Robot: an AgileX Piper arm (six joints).
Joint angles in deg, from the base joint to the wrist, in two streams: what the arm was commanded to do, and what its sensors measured. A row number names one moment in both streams.
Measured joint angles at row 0: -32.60, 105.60, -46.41, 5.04, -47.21, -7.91
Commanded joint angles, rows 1 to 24: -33.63, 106.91, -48.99, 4.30, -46.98, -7.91; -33.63, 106.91, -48.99, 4.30, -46.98, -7.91; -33.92, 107.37, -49.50, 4.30, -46.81, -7.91; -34.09, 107.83, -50.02, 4.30, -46.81, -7.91; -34.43, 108.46, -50.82, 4.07, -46.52, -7.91; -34.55, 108.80, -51.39, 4.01, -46.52, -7.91; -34.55, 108.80, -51.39, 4.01, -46.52, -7.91; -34.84, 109.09, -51.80, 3.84, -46.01, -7.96; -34.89, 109.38, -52.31, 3.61, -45.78, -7.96; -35.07, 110.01, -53.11, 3.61, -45.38, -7.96; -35.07, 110.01, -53.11, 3.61, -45.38, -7.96; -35.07, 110.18, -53.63, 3.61, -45.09, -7.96; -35.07, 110.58, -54.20, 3.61, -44.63, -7.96; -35.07, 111.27, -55.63, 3.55, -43.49, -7.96; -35.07, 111.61, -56.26, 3.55, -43.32, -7.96; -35.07, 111.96, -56.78, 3.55, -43.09, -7.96; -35.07, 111.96, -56.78, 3.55, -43.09, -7.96; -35.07, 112.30, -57.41, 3.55, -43.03, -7.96; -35.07, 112.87, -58.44, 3.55, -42.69, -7.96; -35.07, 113.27, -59.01, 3.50, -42.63, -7.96; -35.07, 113.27, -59.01, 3.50, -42.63, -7.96; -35.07, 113.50, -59.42, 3.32, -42.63, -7.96; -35.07, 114.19, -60.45, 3.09, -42.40, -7.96; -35.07, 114.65, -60.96, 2.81, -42.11, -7.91
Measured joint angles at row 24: -35.75, 113.62, -58.50, 6.65, -42.40, -7.91
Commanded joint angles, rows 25 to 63: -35.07, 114.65, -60.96, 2.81, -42.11, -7.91; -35.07, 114.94, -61.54, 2.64, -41.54, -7.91; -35.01, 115.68, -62.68, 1.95, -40.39, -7.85; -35.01, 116.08, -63.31, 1.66, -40.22, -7.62; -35.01, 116.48, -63.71, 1.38, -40.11, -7.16; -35.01, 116.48, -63.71, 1.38, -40.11, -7.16; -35.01, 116.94, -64.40, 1.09, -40.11, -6.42; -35.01, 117.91, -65.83, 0.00, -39.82, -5.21; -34.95, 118.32, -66.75, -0.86, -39.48, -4.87; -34.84, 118.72, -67.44, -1.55, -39.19, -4.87; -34.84, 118.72, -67.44, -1.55, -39.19, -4.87; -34.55, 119.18, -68.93, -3.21, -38.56, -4.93; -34.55, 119.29, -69.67, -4.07, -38.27, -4.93; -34.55, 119.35, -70.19, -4.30, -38.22, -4.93; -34.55, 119.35, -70.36, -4.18, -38.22, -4.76; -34.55, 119.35, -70.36, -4.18, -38.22, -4.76; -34.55, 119.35, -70.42, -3.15, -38.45, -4.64; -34.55, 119.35, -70.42, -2.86, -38.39, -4.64; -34.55, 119.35, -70.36, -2.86, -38.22, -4.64; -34.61, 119.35, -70.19, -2.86, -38.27, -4.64; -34.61, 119.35, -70.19, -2.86, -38.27, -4.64; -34.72, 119.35, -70.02, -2.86, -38.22, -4.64; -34.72, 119.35, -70.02, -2.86, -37.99, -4.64; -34.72, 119.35, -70.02, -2.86, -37.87, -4.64; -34.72, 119.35, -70.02, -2.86, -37.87, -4.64; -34.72, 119.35, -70.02, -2.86, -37.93, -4.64; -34.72, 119.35, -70.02, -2.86, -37.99, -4.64; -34.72, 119.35, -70.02, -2.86, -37.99, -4.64; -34.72, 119.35, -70.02, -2.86, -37.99, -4.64; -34.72, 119.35, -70.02, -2.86, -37.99, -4.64; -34.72, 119.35, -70.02, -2.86, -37.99, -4.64; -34.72, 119.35, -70.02, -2.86, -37.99, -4.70; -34.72, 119.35, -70.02, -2.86, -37.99, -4.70; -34.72, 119.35, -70.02, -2.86, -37.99, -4.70; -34.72, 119.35, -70.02, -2.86, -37.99, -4.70; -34.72, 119.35, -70.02, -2.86, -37.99, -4.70; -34.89, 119.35, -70.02, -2.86, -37.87, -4.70; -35.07, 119.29, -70.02, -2.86, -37.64, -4.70; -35.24, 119.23, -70.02, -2.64, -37.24, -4.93
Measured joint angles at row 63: -37.18, 119.29, -68.35, 6.19, -36.67, -4.47
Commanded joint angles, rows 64 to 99: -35.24, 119.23, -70.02, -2.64, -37.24, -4.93; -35.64, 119.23, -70.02, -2.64, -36.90, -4.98; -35.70, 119.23, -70.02, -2.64, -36.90, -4.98; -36.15, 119.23, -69.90, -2.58, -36.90, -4.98; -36.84, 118.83, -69.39, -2.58, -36.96, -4.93; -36.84, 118.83, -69.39, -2.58, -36.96, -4.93; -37.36, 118.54, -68.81, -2.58, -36.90, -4.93; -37.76, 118.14, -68.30, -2.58, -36.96, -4.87; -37.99, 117.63, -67.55, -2.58, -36.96, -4.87; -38.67, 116.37, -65.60, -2.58, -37.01, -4.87; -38.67, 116.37, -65.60, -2.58, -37.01, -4.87; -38.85, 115.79, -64.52, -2.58, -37.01, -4.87; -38.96, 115.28, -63.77, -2.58, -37.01, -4.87; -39.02, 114.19, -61.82, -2.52, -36.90, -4.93; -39.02, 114.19, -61.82, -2.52, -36.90, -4.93; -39.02, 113.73, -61.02, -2.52, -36.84, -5.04; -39.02, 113.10, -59.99, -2.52, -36.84, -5.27; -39.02, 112.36, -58.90, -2.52, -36.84, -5.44; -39.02, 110.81, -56.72, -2.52, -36.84, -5.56; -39.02, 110.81, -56.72, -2.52, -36.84, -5.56; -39.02, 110.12, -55.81, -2.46, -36.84, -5.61; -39.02, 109.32, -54.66, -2.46, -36.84, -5.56; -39.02, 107.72, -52.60, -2.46, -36.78, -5.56; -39.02, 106.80, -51.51, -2.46, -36.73, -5.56; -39.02, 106.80, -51.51, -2.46, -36.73, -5.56; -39.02, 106.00, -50.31, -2.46, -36.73, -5.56; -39.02, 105.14, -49.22, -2.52, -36.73, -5.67; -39.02, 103.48, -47.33, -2.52, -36.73, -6.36; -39.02, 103.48, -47.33, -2.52, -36.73, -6.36; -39.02, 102.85, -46.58, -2.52, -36.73, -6.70; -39.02, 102.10, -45.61, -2.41, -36.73, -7.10; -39.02, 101.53, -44.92, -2.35, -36.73, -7.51; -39.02, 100.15, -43.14, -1.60, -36.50, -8.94; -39.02, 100.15, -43.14, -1.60, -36.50, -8.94; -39.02, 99.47, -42.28, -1.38, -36.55, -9.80; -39.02, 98.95, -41.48, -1.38, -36.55, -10.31
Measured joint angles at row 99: -38.85, 100.38, -42.57, -1.66, -36.50, -8.71
